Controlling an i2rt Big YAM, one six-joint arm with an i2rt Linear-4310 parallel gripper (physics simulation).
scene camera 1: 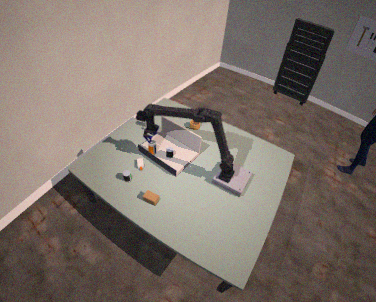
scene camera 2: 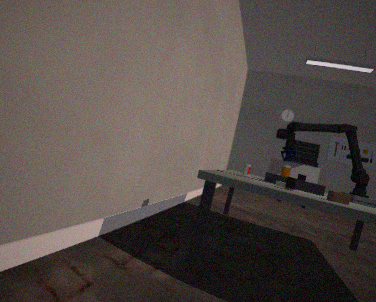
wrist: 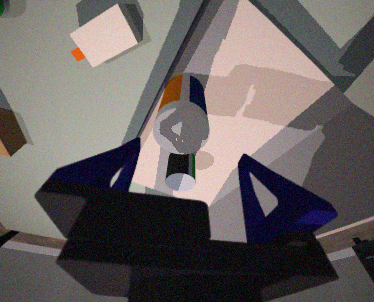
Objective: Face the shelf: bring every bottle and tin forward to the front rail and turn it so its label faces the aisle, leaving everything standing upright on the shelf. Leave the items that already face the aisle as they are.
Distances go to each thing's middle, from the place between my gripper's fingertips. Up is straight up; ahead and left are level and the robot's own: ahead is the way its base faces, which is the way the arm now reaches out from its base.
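Scene:
There is a white bottle with orange cap (wrist: 105, 36), and from my hand I find it 1 cm ahead, 14 cm to the left and 16 cm below. I also see the shelf (scene camera 1: 186, 144), which sits 9 cm behind my hand, 9 cm to the right of it and 8 cm below it.

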